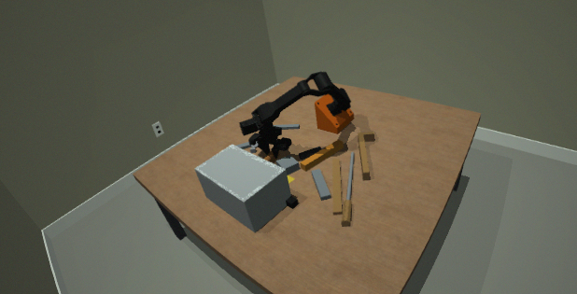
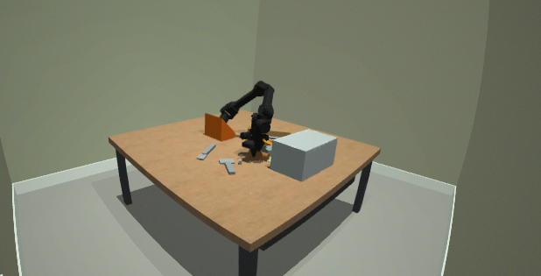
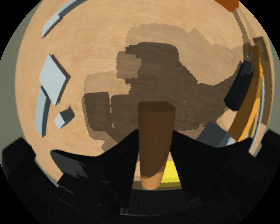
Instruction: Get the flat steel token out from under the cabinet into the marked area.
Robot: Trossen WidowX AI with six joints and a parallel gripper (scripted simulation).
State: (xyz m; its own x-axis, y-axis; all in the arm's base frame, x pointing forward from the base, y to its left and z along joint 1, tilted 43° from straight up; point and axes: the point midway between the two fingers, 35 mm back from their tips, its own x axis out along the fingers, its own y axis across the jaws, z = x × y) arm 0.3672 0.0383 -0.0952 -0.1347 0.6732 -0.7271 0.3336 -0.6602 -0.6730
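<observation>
Right now the grey block is 11 cm to the left of my gripper tip, 1 cm ahead of it and 1 cm above it. Round my gripper tip: wooden stick (34 cm to the left, 4 cm behind); then orange bar (17 cm to the left, 14 cm behind, 1 cm above); then grey t-piece (19 cm to the right, 1 cm ahead).
</observation>
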